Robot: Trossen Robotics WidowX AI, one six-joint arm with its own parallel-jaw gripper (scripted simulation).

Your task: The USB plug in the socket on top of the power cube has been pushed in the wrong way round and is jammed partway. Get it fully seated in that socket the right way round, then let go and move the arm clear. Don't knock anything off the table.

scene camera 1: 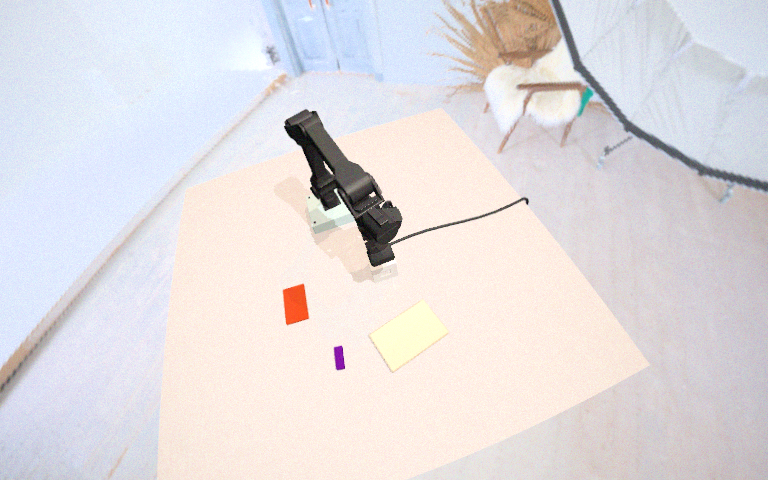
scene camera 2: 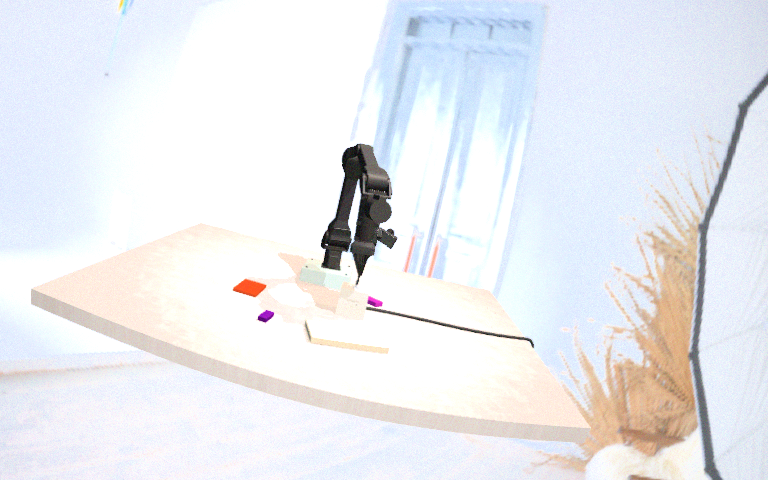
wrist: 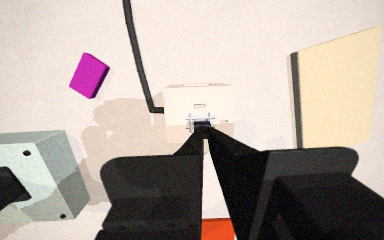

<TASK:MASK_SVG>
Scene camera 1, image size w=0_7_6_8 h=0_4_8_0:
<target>my gripper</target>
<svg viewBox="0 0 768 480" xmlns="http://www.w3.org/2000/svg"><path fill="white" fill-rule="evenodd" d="M356 222L363 241L368 241L365 242L371 266L376 267L395 259L390 243L378 244L368 231ZM386 200L381 209L400 229L403 220L400 210L393 206L391 200Z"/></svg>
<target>cream flat pad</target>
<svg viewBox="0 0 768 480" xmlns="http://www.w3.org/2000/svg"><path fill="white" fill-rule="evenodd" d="M424 299L421 299L369 334L372 342L393 373L449 334L449 330L438 319Z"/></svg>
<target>orange card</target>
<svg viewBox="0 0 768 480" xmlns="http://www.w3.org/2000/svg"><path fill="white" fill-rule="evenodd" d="M303 283L283 290L287 325L310 318L307 311Z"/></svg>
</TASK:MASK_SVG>
